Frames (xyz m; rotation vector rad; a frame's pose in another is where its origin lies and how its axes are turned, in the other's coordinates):
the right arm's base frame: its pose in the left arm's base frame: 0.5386 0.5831 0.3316 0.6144 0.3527 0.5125
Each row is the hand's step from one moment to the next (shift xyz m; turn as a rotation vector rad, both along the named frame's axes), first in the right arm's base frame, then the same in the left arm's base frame.
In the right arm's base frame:
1: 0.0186 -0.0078 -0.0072 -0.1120 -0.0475 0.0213
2: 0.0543 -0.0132 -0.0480 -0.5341 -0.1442 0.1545
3: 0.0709 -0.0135 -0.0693 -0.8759 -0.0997 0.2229
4: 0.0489 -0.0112 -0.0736 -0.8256 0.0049 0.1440
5: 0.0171 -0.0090 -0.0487 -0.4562 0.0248 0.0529
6: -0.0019 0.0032 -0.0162 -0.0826 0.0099 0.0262
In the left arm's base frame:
1: 0.0146 0.0081 -0.0134 -0.0654 -0.1047 0.0048
2: 0.0271 0.0425 -0.0537 -0.3163 -0.4655 0.1146
3: 0.0311 0.0611 -0.0729 -0.5803 -0.6539 0.2500
4: 0.0103 0.0526 -0.0712 -0.6116 -0.5171 0.2467
5: -0.0051 0.0253 -0.0456 -0.3578 -0.2582 0.1297
6: -0.0101 0.0086 -0.0101 -0.0591 -0.0505 0.0396

